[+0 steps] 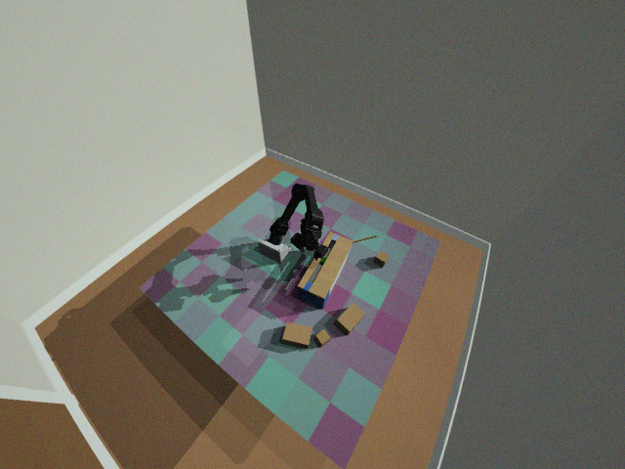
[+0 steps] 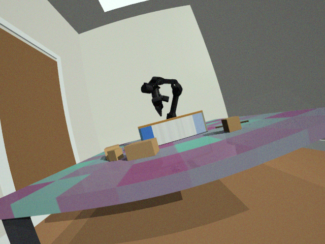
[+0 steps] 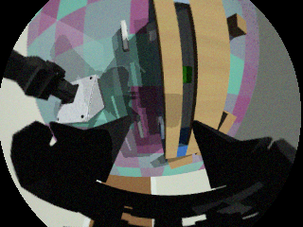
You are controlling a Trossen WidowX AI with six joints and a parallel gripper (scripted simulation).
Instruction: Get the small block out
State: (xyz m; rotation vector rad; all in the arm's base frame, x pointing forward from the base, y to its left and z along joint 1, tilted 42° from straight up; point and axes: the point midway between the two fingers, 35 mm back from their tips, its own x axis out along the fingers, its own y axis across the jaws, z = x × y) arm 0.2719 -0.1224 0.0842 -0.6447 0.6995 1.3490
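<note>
The long box is 4 cm ahead of my gripper tip, 4 cm to the left of it and 11 cm below it. Round my gripper tip: thin stick 16 cm ahead, 38 cm to the left, 17 cm below; green block 6 cm ahead, 6 cm to the left, 9 cm below; tan cube 32 cm ahead, 28 cm to the left, 14 cm below.
</note>
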